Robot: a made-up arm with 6 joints.
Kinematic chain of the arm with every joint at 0, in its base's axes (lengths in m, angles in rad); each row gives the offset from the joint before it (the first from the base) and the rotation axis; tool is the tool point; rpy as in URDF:
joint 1: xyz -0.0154 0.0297 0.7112 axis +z
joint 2: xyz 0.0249 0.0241 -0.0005 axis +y
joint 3: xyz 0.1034 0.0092 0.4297 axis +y
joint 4: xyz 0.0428 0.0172 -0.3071 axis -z
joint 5: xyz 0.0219 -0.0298 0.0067 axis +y
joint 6: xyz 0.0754 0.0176 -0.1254 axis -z
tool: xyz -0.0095 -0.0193 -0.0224 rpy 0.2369 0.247 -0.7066
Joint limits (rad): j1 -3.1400..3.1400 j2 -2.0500..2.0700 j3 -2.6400..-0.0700 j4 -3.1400..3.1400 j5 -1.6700..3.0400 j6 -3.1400..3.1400
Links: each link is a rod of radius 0.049 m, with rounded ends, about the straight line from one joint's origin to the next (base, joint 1, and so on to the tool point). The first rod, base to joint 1, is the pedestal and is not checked.
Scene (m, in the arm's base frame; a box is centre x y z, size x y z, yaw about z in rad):
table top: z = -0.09
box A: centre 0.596 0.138 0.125 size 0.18 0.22 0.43 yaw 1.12
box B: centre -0.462 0.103 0 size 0.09 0.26 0.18 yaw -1.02
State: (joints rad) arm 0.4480 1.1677 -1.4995 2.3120 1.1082 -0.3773
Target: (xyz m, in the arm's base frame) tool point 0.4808 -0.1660 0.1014
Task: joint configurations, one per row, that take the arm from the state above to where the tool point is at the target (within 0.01 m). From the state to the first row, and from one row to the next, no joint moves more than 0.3 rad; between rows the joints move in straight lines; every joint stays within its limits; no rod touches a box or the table.
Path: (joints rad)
1: 0.1577 1.0952 -1.6769 2.1654 1.2842 -0.3661
2: -0.1326 1.0228 -1.8543 2.0189 1.4601 -0.3549
3: -0.4229 0.9503 -2.0317 1.8723 1.6361 -0.3437
4: -0.4725 1.2033 -1.9520 2.0392 1.3785 -0.3709
5: -0.5220 1.4563 -1.8723 2.2061 1.1210 -0.3981
6: -0.5716 1.7093 -1.7926 2.3729 0.8634 -0.4253

